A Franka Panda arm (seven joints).
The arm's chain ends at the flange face. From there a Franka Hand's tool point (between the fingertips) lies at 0.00 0.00 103.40 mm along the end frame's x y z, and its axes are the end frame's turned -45 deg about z.
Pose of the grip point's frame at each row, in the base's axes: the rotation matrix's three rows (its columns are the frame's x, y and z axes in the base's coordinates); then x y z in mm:
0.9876 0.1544 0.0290; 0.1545 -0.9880 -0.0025; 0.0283 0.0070 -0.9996; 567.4 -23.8 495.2
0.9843 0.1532 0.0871; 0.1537 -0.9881 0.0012; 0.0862 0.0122 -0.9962; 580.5 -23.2 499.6
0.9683 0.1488 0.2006; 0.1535 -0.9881 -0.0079; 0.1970 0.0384 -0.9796; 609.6 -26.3 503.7
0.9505 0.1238 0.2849; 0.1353 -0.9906 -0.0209; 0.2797 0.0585 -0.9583; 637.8 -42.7 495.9
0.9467 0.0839 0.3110; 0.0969 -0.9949 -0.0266; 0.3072 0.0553 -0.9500; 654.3 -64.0 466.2
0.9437 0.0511 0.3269; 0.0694 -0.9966 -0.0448; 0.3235 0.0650 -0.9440; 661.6 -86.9 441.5
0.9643 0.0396 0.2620; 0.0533 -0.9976 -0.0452; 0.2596 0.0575 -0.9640; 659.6 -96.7 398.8
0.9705 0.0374 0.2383; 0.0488 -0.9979 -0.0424; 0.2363 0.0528 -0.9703; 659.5 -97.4 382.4
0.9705 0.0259 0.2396; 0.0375 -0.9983 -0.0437; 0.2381 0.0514 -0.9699; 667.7 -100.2 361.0
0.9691 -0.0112 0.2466; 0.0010 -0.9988 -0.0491; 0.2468 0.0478 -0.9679; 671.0 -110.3 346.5
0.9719 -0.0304 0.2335; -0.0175 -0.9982 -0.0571; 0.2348 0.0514 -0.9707; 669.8 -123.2 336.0
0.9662 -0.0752 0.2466; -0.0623 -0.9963 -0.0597; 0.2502 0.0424 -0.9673; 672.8 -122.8 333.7
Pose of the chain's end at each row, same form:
0.8075 -0.5892 0.0290; -0.5894 -0.8079 -0.0025; 0.0250 -0.0151 -0.9996; 564.4 -23.5 598.6
0.8043 -0.5877 0.0871; -0.5900 -0.8074 0.0012; 0.0696 -0.0523 -0.9962; 571.5 -23.3 602.6
0.7899 -0.5795 0.2006; -0.5902 -0.8072 -0.0079; 0.1665 -0.1121 -0.9796; 588.9 -25.5 605.0
0.7596 -0.5846 0.2849; -0.6048 -0.7961 -0.0209; 0.2391 -0.1564 -0.9583; 608.3 -40.5 595.0
0.7287 -0.6101 0.3110; -0.6350 -0.7720 -0.0266; 0.2563 -0.1781 -0.9500; 622.1 -61.2 564.4
0.7034 -0.6312 0.3269; -0.6556 -0.7538 -0.0448; 0.2747 -0.1828 -0.9440; 627.8 -82.3 539.1
0.7099 -0.6539 0.2620; -0.6677 -0.7431 -0.0452; 0.2242 -0.1429 -0.9640; 632.5 -92.0 498.5
0.7127 -0.6598 0.2383; -0.6711 -0.7401 -0.0424; 0.2044 -0.1298 -0.9703; 634.9 -93.0 482.7
0.7046 -0.6679 0.2396; -0.6794 -0.7324 -0.0437; 0.2047 -0.1320 -0.9699; 642.9 -95.7 461.3
0.6773 -0.6932 0.2466; -0.7056 -0.7070 -0.0491; 0.2083 -0.1407 -0.9679; 645.5 -105.2 446.6
0.6657 -0.7087 0.2335; -0.7182 -0.6935 -0.0571; 0.2024 -0.1297 -0.9707; 645.7 -117.3 436.4
0.6300 -0.7364 0.2466; -0.7485 -0.6604 -0.0597; 0.2069 -0.1469 -0.9673; 647.3 -116.6 433.7

